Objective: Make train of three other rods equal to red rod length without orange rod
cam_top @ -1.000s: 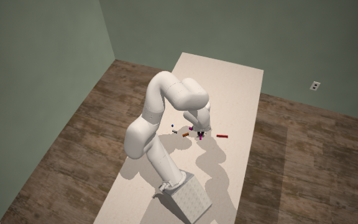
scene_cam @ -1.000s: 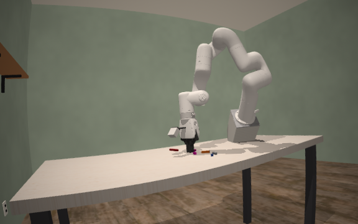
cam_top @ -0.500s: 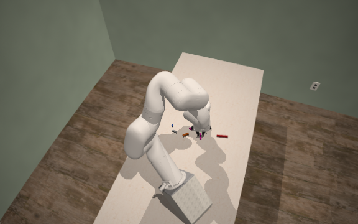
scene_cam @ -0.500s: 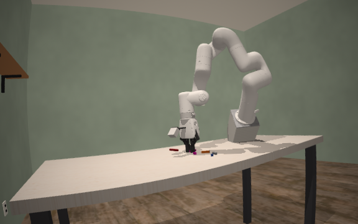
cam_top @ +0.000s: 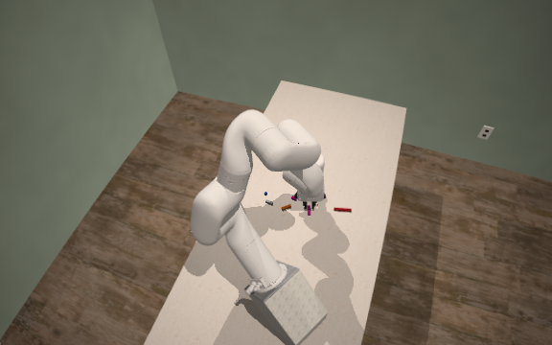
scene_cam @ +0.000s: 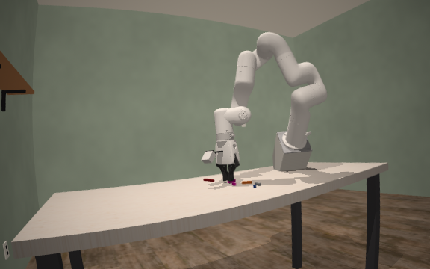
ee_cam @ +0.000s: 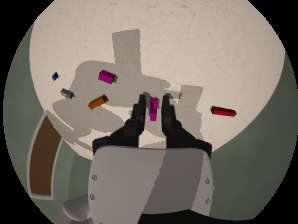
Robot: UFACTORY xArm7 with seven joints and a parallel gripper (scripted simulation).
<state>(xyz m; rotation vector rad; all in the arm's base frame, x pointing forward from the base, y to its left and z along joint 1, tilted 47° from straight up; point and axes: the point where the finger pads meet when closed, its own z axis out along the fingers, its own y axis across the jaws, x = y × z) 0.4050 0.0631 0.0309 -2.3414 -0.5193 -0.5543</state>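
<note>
My gripper is now 15 cm to the right of the grey rod, 7 cm past it and 2 cm above it. Also, from my hand: blue rod: 19 cm to the left, 4 cm behind, 2 cm below; orange rod: 8 cm to the left, 5 cm behind, 2 cm below; red rod: 13 cm to the right, 6 cm ahead, 2 cm below.
</note>
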